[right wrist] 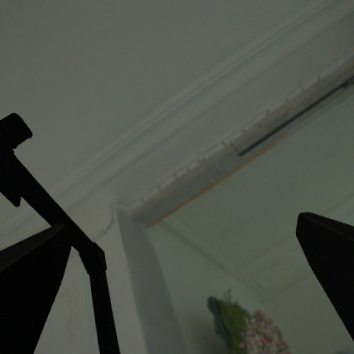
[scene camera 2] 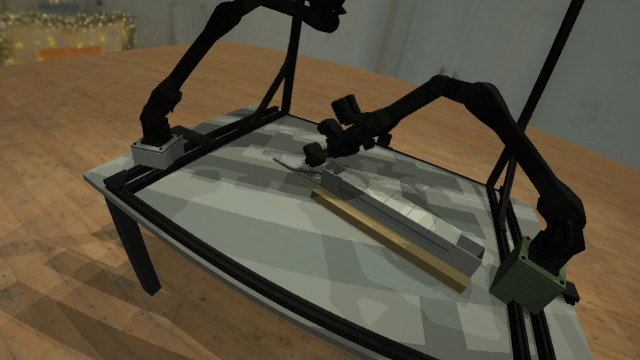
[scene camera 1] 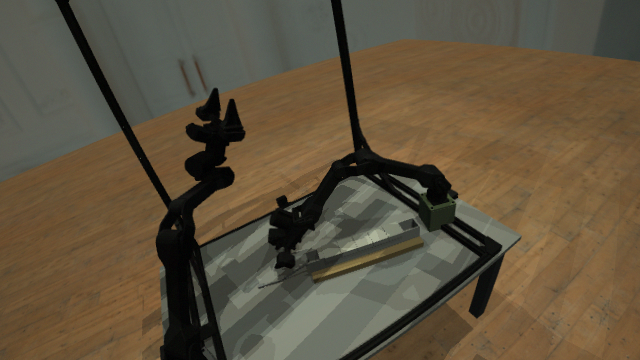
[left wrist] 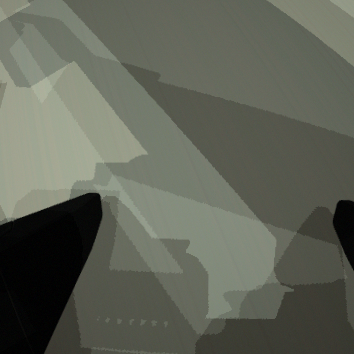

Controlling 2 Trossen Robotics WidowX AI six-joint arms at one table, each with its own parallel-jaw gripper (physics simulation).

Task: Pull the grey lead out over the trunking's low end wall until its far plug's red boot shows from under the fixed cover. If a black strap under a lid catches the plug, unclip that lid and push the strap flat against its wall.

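Pixels of known places: left gripper, fingertip midpoint: (scene camera 1: 275, 258) (left wrist: 218, 208); right gripper, fingertip midpoint: (right wrist: 184, 230) (scene camera 1: 223, 93); left arm's base at its link origin: (scene camera 2: 543, 259) (scene camera 1: 437, 198); right arm's base at its link origin: (scene camera 2: 157, 140).
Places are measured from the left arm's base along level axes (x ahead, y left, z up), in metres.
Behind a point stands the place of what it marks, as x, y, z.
Note:
The grey trunking (scene camera 1: 370, 250) @(0.288, 0.095, -0.069) (scene camera 2: 457, 257) @(0.146, 0.081, -0.056) lies across the table with pale lids (scene camera 2: 410, 210) @(0.281, 0.070, -0.031) over its middle. The thin grey lead (scene camera 1: 267, 285) @(0.666, 0.113, -0.103) (scene camera 2: 282, 164) @(0.655, 0.112, -0.105) reaches from the trunking's left end onto the table. Its join with the end wall is too small to make out. My left gripper (scene camera 1: 280, 250) @(0.630, -0.004, -0.105) (scene camera 2: 320, 141) (left wrist: 218, 208) @(0.630, -0.004, -0.105) is open above the lead and the trunking's left end, tilted down, with table below its fingers in the left wrist view. My right gripper (scene camera 1: 223, 95) @(0.596, -0.018, 0.521) (right wrist: 184, 230) @(0.596, -0.018, 0.521) is open, high up and pointing upward. The red boot and black straps do not show.
A yellowish wooden bar (scene camera 1: 370, 260) @(0.298, 0.124, -0.085) (scene camera 2: 390, 240) @(0.278, 0.124, -0.086) runs along the trunking's near side. A green box (scene camera 1: 441, 216) @(0.006, 0.050, -0.044) (scene camera 2: 527, 280) @(0.009, 0.050, -0.031) under the left arm's base stands near the trunking's right end. Black rails and tall black posts edge the table.

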